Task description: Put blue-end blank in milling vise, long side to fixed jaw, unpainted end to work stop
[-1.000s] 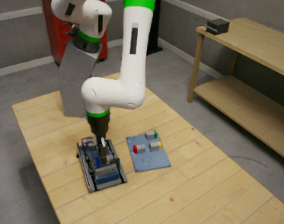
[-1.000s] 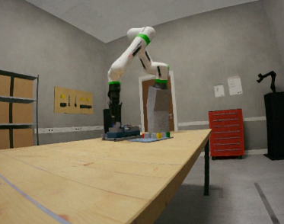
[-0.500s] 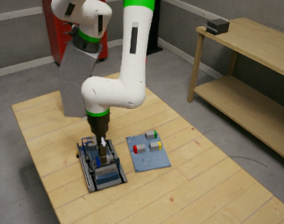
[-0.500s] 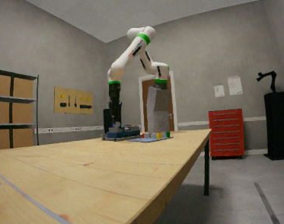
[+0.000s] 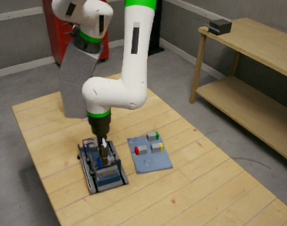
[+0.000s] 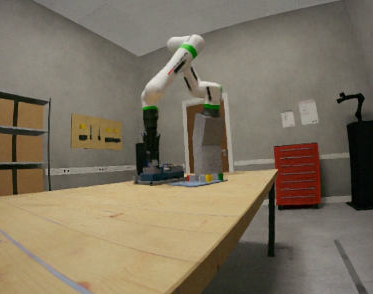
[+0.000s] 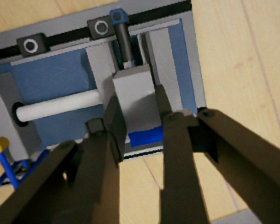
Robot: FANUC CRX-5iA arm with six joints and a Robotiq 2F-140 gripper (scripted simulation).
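Right now the light grey jaw block is 30 mm ahead of my hand and 80 mm below it. The rest, counted from my hand: red-ended blank 10 mm behind, 240 mm to the left, 130 mm below; dark work stop rod 10 mm ahead, 50 mm to the left, 60 mm below; hose-end block 160 mm behind, 60 mm to the left, 80 mm below.
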